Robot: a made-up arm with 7 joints.
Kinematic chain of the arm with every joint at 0, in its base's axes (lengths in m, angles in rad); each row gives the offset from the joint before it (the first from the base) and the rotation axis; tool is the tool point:
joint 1: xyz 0 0.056 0 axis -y
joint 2: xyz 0 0.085 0 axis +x
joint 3: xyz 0 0 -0.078 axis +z
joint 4: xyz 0 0 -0.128 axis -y
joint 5: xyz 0 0 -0.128 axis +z
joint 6: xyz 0 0 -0.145 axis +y
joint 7: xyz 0 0 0 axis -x
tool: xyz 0 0 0
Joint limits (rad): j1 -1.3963..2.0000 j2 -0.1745..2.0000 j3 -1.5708..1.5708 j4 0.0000..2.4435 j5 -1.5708..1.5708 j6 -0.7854..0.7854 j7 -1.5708..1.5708
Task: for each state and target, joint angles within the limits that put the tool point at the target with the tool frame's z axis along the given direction. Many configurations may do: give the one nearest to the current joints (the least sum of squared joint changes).
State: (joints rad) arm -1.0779 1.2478 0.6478 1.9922 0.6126 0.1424 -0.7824
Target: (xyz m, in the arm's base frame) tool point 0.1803 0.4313 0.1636 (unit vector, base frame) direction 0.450 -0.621 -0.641
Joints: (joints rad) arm -0.4950 1.4888 1.2607 1.3322 0.5489 0.1440 -1.2606
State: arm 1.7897 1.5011 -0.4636 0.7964 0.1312 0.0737 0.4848
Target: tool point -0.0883 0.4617 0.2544 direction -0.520 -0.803 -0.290
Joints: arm 1.3802 2.0000 -0.0463 1.0249 -0.0274 0.3394 0.8281
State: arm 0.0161 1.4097 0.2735 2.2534 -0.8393 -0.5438 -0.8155
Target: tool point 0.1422 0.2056 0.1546 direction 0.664 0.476 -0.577
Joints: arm 0.3936 1.3067 0.4915 2.2275 -0.4579 -0.4255 -1.1524
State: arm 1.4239 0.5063 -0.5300 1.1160 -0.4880 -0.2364 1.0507
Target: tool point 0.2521 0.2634 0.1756 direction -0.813 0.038 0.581
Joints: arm 1.2479 1.1419 -0.4393 1.6384 -0.4024 -0.2543 1.4815
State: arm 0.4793 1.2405 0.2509 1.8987 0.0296 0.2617 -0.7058
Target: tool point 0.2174 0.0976 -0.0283 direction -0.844 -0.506 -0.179
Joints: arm 0.2040 0.4838 -0.3336 2.2091 0.3564 0.6459 -1.0486
